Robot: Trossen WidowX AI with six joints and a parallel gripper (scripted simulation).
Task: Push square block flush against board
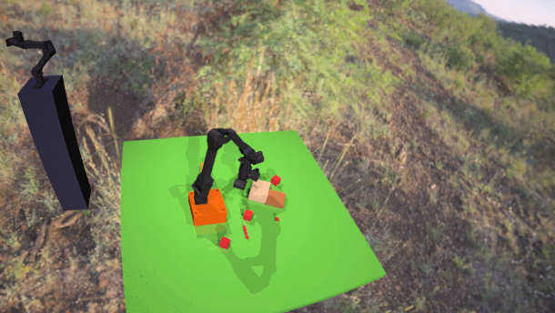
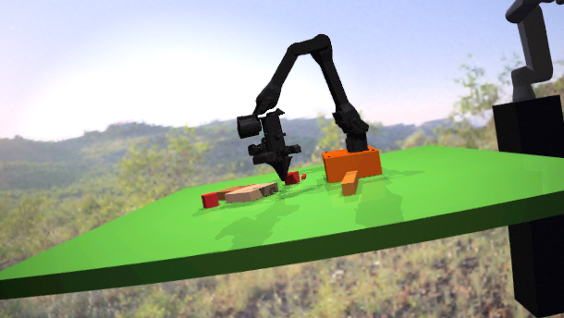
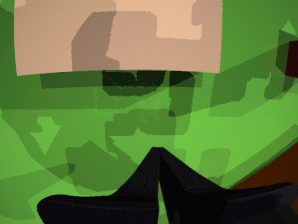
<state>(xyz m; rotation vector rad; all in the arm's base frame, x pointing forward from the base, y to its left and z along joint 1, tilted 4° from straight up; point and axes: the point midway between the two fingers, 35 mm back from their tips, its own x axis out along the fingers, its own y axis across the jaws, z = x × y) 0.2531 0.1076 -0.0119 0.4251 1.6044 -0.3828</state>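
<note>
Right now the tan flat piece is 11 cm ahead of my gripper tip, 2 cm to the right of it and 2 cm below it. Round my gripper tip: brown flat piece 18 cm ahead, 10 cm to the right, 2 cm below; then small orange block 19 cm behind, 12 cm to the left, 2 cm below; then thin red bar 29 cm to the right, 5 cm behind, 3 cm below.
</note>
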